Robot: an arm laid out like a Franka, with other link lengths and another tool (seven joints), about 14 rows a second.
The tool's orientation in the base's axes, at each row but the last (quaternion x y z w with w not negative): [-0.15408, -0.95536, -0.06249, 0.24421]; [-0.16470, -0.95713, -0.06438, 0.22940]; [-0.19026, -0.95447, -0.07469, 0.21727]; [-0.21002, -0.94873, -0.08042, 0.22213]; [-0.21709, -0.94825, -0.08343, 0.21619]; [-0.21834, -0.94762, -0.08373, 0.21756]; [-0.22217, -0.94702, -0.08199, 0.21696]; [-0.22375, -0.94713, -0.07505, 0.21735]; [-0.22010, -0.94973, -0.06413, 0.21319]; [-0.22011, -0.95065, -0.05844, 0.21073]
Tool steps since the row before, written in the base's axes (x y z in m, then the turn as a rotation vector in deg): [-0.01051, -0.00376, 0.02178, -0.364, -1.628, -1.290]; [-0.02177, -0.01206, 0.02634, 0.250, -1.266, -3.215]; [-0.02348, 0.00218, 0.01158, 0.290, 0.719, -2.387]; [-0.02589, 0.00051, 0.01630, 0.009, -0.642, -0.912]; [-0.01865, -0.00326, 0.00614, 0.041, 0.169, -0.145]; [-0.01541, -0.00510, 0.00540, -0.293, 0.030, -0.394]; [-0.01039, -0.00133, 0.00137, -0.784, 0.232, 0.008]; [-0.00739, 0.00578, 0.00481, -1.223, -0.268, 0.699]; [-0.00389, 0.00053, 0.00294, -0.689, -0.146, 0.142]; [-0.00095, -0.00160, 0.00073, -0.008, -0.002, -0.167]
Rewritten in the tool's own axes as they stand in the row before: [0.01835, -0.00601, -0.01504, -0.753, -1.713, 0.972]; [0.02698, -0.01756, -0.01665, -2.052, -1.254, 2.494]; [0.02542, -0.00660, -0.00080, -1.062, 0.631, 2.185]; [0.02866, -0.00982, -0.00432, -0.655, -0.627, 0.649]; [0.01666, -0.01086, 0.00067, -0.035, 0.160, 0.157]; [0.01298, -0.01114, -0.00032, 0.072, -0.130, 0.469]; [0.00849, -0.00584, 0.00233, 0.726, -0.151, 0.345]; [0.01035, 0.00198, -0.00012, 1.191, -0.765, -0.227]; [0.00464, -0.00118, -0.00107, 0.564, -0.434, 0.100]; [0.00045, -0.00184, -0.00063, -0.065, -0.008, 0.154]
